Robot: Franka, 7 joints.
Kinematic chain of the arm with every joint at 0, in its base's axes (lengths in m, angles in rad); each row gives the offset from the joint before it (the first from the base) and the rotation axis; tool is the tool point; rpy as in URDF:
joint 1: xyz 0 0 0.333 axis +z
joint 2: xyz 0 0 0 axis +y
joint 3: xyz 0 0 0.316 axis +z
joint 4: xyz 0.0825 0 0 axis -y
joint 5: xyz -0.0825 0 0.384 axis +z
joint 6: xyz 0 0 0 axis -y
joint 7: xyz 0.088 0 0 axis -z
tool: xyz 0 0 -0.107 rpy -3.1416 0 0
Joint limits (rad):
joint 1: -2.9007..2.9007
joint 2: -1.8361..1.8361
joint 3: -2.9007..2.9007
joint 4: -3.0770..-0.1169
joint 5: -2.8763..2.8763
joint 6: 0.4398..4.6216
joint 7: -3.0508..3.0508
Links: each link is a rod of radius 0.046 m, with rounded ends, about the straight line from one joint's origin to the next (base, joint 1, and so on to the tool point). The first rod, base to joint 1, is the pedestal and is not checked.
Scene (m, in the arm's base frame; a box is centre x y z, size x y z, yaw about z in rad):
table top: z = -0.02
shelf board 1: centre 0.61 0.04 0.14 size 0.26 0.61 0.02 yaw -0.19
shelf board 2: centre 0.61 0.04 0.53 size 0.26 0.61 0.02 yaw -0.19
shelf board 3: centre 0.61 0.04 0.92 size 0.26 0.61 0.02 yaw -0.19
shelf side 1: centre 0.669 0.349 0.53 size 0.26 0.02 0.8 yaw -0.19
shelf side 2: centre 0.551 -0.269 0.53 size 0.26 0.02 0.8 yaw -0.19
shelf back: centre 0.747 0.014 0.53 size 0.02 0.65 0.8 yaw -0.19
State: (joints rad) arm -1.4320 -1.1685 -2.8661 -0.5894 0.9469 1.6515 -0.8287
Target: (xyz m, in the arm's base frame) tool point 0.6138 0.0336 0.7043
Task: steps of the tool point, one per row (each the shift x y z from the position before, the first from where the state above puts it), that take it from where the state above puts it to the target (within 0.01 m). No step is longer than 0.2 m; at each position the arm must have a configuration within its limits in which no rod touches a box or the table.
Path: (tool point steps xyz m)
1: 0.1749 -0.0051 0.0664
2: 0.1753 -0.0615 0.0582
3: 0.1514 -0.1163 0.0566
4: 0.1012 -0.1580 0.0591
5: 0.0309 -0.1726 0.0608
6: -0.0423 -0.1512 0.0562
7: 0.0678 0.0073 0.0241
8: 0.0642 0.0008 0.0141
9: 0.0577 -0.0064 0.0041
10: 0.0485 -0.0135 -0.0057
11: 0.0365 -0.0200 -0.0145
12: 0.0222 -0.0253 -0.0221

